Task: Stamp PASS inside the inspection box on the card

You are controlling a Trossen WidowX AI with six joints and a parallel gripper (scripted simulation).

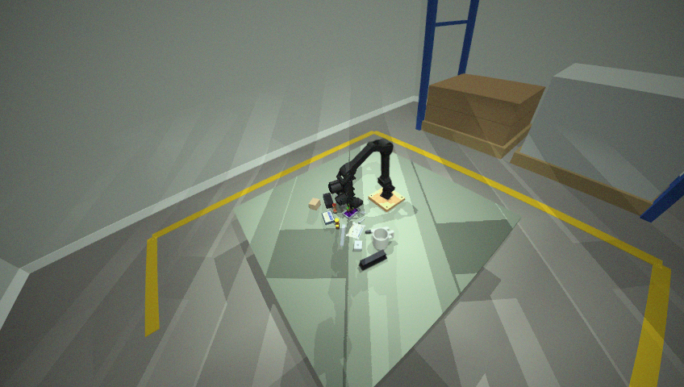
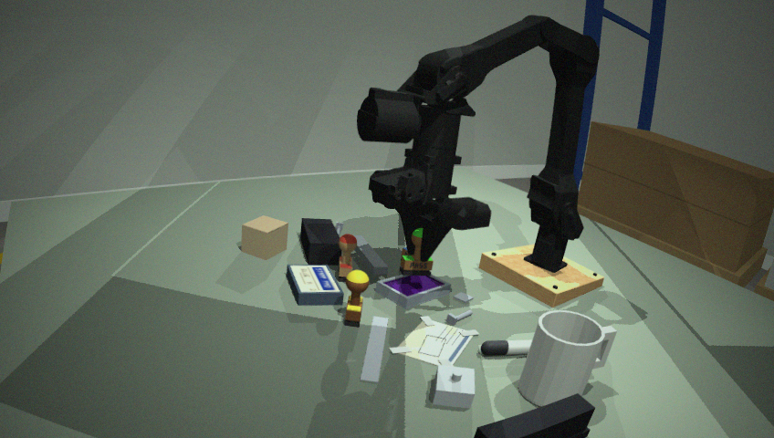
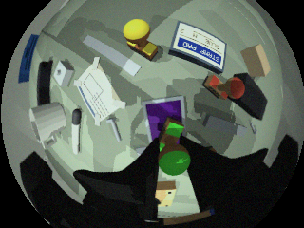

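Now: gripper tip 5 cm above the purple ink pad. The rest, counted from my gripper tip: pass stamp (right at my gripper tip); then blue-knobbed stamp (8 cm behind, 7 cm to the right, 3 cm below); then red-knobbed stamp (4 cm ahead, 9 cm to the right, 4 cm below).
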